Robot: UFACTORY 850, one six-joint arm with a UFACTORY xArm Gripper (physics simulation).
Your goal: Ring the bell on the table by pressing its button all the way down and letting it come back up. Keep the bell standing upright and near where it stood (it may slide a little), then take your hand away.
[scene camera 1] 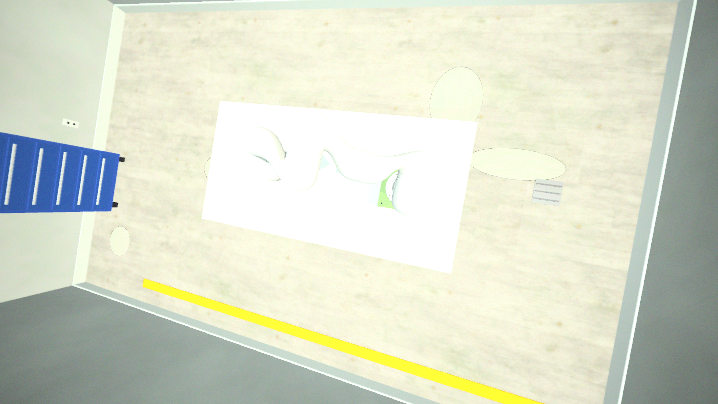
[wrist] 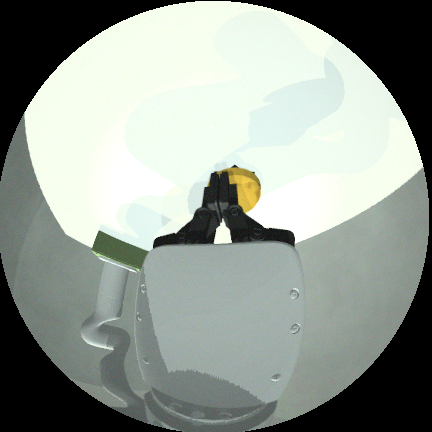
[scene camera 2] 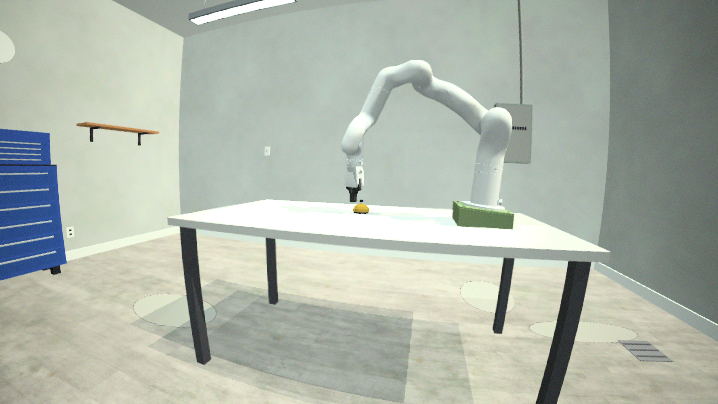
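Note:
The bell [scene camera 2: 361, 209] [wrist: 250, 187] is a yellow dome standing upright on the white table [scene camera 2: 281, 222] [scene camera 1: 251, 208] [wrist: 90, 130]. Its small black button [scene camera 2: 361, 201] sticks up from the top in scene camera 2; in the wrist view the fingers hide it. My gripper [scene camera 2: 352, 200] [wrist: 221, 182] is shut and empty, pointing down. In scene camera 2 its tips show just left of the button, at about the button's height in the picture. In the wrist view the fingers overlap the left part of the dome. Contact cannot be told. The bell does not show in scene camera 1.
The arm [scene camera 2: 449, 97] stands on a green base block [scene camera 2: 483, 218] [scene camera 1: 385, 196] [wrist: 117, 250] toward the table's right side in scene camera 2 and arches over the table. A blue drawer cabinet [scene camera 2: 25, 216] [scene camera 1: 70, 178] stands on the floor apart from the table.

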